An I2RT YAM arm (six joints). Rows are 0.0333 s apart.
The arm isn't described. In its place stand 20 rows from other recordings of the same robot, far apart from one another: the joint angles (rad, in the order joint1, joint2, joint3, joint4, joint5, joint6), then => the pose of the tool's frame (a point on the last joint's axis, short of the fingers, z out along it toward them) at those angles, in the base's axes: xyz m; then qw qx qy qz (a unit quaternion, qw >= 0).
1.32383 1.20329 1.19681 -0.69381 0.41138 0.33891 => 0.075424, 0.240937, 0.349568, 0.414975, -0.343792, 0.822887, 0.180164
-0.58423 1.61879 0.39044 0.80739 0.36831 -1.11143 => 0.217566, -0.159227, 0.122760, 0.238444, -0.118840, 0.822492, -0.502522
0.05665 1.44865 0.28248 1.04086 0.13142 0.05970 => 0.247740, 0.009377, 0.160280, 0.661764, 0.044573, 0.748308, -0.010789
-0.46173 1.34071 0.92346 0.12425 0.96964 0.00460 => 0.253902, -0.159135, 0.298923, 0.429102, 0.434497, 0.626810, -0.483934
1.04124 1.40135 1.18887 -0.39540 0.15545 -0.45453 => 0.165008, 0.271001, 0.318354, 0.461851, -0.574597, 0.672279, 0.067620
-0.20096 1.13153 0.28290 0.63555 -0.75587 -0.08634 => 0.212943, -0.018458, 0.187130, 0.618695, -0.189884, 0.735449, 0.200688
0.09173 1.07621 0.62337 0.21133 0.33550 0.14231 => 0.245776, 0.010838, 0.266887, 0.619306, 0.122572, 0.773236, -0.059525
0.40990 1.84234 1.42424 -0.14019 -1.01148 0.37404 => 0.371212, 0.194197, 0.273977, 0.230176, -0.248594, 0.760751, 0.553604
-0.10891 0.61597 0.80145 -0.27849 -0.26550 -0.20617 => 0.142308, -0.006163, 0.360117, 0.674628, -0.124653, 0.727511, -0.008099
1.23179 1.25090 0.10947 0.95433 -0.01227 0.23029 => 0.066500, 0.189904, 0.145939, 0.471787, -0.373124, 0.673630, 0.429440
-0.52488 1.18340 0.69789 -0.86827 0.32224 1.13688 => 0.157179, -0.104044, 0.191433, 0.149970, 0.736386, 0.648749, -0.119871
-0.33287 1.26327 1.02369 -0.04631 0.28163 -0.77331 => 0.276643, -0.106114, 0.334752, 0.445754, -0.091100, 0.791929, -0.407250
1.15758 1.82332 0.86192 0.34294 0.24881 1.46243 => 0.154113, 0.329657, 0.139665, 0.223829, 0.190120, 0.863028, 0.411019
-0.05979 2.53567 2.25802 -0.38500 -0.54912 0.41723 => 0.571432, -0.015592, 0.190196, 0.372162, 0.088806, 0.868617, 0.314824
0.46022 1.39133 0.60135 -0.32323 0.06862 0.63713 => 0.212819, 0.102775, 0.143211, 0.210822, 0.093737, 0.968875, 0.089715
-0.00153 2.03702 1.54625 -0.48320 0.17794 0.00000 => 0.444304, -0.006981, 0.196586, 0.292776, 0.026851, 0.952004, -0.085150
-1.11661 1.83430 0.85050 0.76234 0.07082 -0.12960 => 0.165003, -0.343704, 0.173578, 0.490799, 0.389174, 0.676827, -0.386736
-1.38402 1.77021 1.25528 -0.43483 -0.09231 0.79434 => 0.073557, -0.371564, 0.214822, 0.304822, 0.836434, 0.453084, -0.046659
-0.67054 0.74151 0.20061 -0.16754 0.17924 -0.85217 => 0.112816, -0.097579, 0.146151, 0.245239, -0.044807, 0.904492, -0.346041
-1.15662 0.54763 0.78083 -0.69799 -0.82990 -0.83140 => 0.067002, -0.087141, 0.322011, 0.549682, -0.082883, 0.802744, -0.215828
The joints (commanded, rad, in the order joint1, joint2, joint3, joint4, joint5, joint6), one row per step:
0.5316, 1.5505, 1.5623, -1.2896, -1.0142, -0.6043
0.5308, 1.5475, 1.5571, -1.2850, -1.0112, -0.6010
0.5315, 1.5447, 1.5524, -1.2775, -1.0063, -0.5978
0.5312, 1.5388, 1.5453, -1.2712, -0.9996, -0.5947
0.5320, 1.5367, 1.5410, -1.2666, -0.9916, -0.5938
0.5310, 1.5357, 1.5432, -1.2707, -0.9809, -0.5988
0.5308, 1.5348, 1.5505, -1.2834, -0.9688, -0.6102
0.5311, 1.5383, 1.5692, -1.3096, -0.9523, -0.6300
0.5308, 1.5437, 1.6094, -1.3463, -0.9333, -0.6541
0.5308, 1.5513, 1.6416, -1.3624, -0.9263, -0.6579
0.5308, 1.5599, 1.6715, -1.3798, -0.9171, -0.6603
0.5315, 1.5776, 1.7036, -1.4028, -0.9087, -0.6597
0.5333, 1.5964, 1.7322, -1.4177, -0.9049, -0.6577
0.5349, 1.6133, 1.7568, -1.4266, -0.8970, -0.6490
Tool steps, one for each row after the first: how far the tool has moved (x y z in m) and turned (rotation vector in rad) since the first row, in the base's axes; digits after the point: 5 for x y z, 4 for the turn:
-0.00019, -0.00044, -0.00058, -0.0022, -0.0009, -0.0033
-0.00033, -0.00040, -0.00105, -0.0044, -0.0055, -0.0057
-0.00105, -0.00107, -0.00144, -0.0082, -0.0106, -0.0096
-0.00123, -0.00109, -0.00215, -0.0138, -0.0158, -0.0117
-0.00133, -0.00173, -0.00171, -0.0216, -0.0243, -0.0133
-0.00208, -0.00251, -0.00018, -0.0306, -0.0354, -0.0110
-0.00276, -0.00320, 0.00279, -0.0443, -0.0498, -0.0047
-0.00345, -0.00417, 0.01067, -0.0543, -0.0764, 0.0028
-0.00260, -0.00384, 0.01665, -0.0548, -0.0901, 0.0026
-0.00172, -0.00355, 0.02161, -0.0599, -0.0997, 0.0012
0.00057, -0.00219, 0.02455, -0.0714, -0.0959, -0.0002
0.00343, 0.00000, 0.02654, -0.0776, -0.0918, -0.0003
0.00642, 0.00210, 0.02794, -0.0872, -0.0877, -0.0055

